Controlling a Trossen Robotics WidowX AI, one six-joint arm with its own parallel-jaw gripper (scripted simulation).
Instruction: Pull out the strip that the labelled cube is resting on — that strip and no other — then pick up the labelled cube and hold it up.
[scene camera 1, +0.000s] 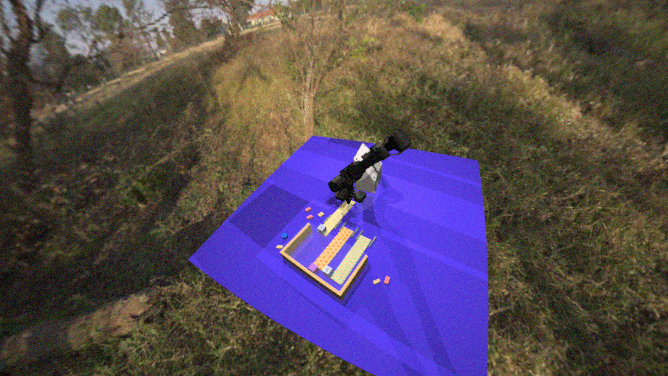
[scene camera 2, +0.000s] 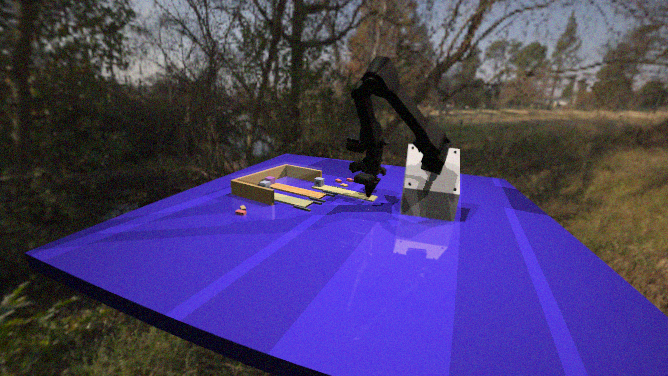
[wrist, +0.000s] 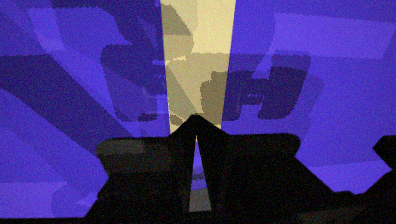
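What I can see from here is my gripper (scene camera 2: 368, 196), and the wrist view gives me the gripper (wrist: 195, 119) too.
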